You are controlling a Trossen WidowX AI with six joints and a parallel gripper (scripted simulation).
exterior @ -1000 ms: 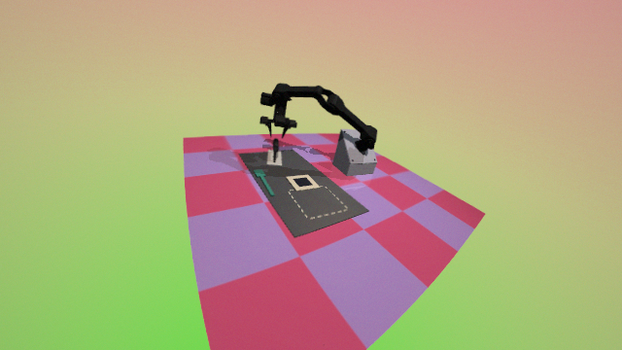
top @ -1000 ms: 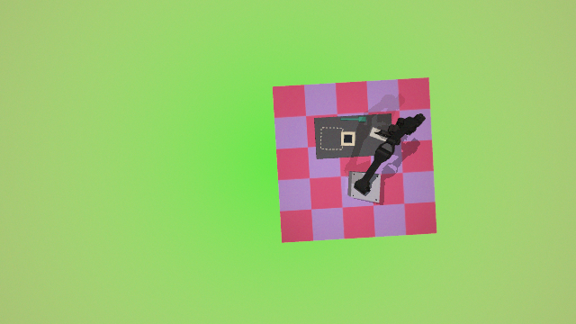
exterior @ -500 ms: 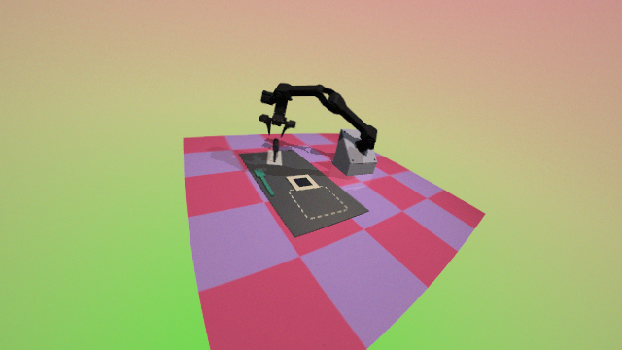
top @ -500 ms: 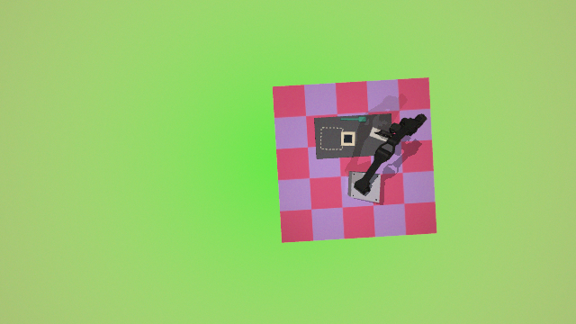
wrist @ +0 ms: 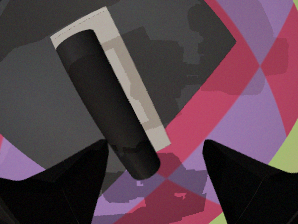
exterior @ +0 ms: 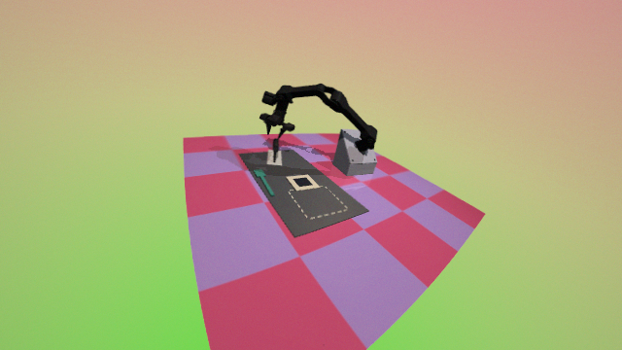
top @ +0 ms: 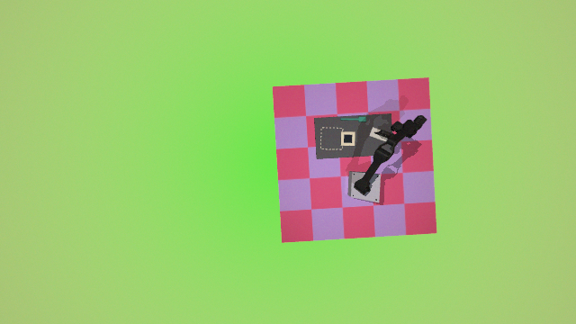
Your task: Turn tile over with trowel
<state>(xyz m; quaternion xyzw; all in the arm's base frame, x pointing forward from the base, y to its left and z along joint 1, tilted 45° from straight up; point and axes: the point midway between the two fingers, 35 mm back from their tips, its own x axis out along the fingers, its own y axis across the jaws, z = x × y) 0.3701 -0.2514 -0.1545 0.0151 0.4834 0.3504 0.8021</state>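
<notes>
My gripper tip is 27 cm to the right of the dark mat, 13 cm above it and 2 cm short of it. From my gripper tip the other things lie so: green trowel (23 cm to the left, 16 cm ahead, 10 cm below); then cream tile (32 cm to the left, 10 cm below).
</notes>
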